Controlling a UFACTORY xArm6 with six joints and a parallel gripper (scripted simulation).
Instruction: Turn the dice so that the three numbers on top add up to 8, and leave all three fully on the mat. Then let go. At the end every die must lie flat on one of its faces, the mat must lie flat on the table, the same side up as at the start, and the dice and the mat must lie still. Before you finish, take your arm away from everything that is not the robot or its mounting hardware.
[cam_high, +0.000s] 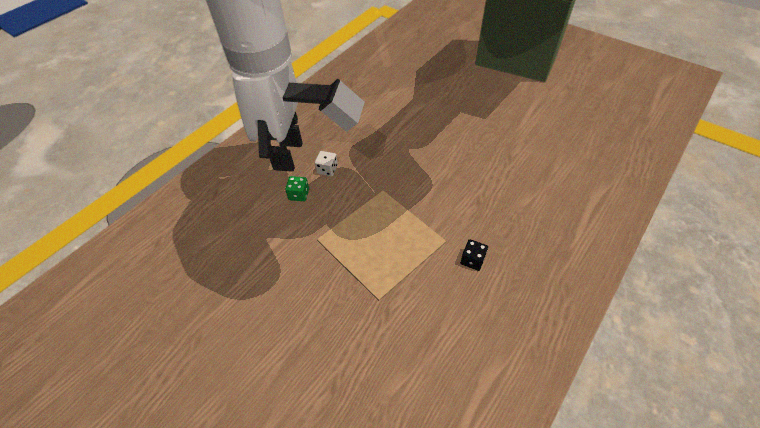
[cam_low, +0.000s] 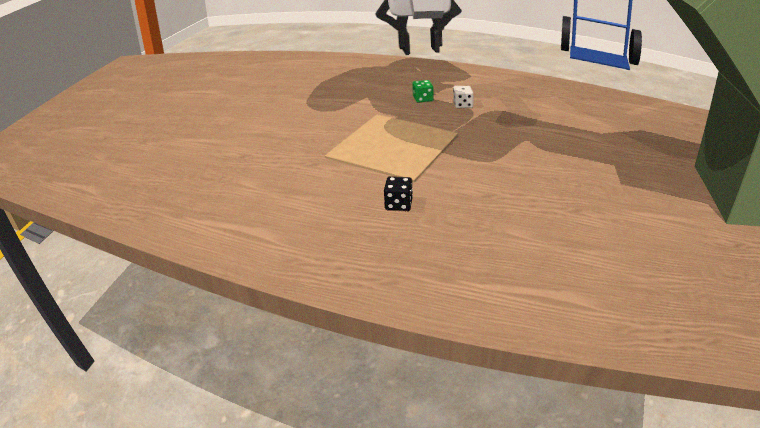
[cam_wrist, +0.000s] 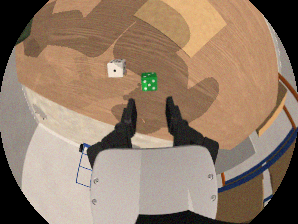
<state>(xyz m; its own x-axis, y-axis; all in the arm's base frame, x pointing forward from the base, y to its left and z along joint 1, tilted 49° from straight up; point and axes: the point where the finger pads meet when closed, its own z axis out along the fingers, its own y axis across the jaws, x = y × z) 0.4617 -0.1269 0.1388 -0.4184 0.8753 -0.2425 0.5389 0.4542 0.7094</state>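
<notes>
Right now my hand is 9 cm above the green die. Round my hand: tan mat: 3 cm behind, 16 cm to the left, 11 cm below; white die: 7 cm behind, 1 cm to the right, 9 cm below; black die: 10 cm behind, 29 cm to the left, 9 cm below.
</notes>
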